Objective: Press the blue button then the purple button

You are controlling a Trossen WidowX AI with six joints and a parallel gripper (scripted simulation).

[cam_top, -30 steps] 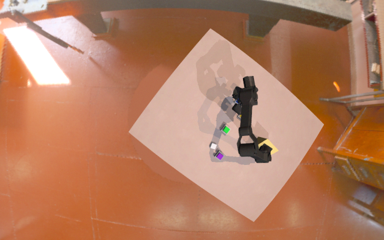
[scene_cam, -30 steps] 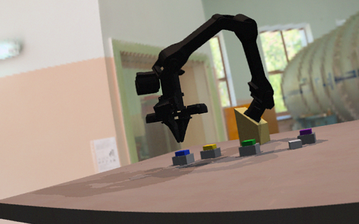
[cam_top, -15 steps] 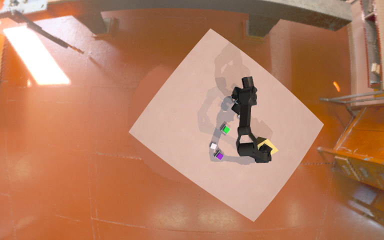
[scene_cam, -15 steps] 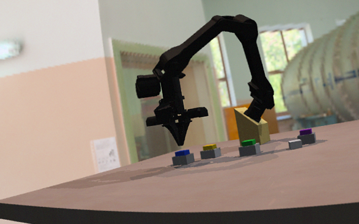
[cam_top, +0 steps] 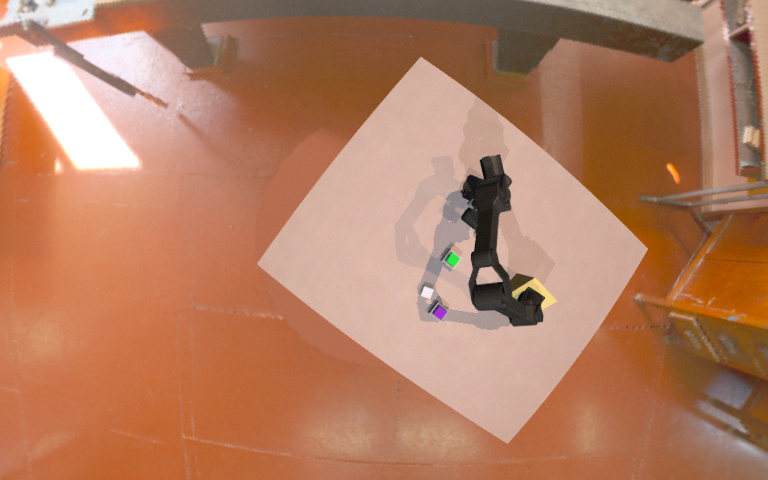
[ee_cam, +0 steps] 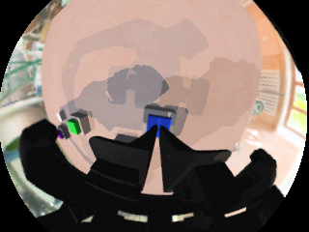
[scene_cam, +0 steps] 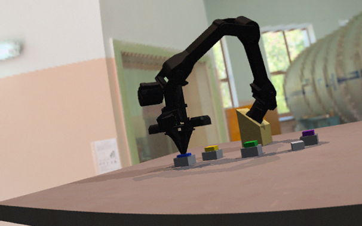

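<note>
Now: the blue button 1 cm below my gripper tip. Also, from my gripper tip: yellow button 7 cm behind, 6 cm to the left; then green button 20 cm to the left, 2 cm behind; then small white block 33 cm to the left, 2 cm below, 1 cm behind.
</note>
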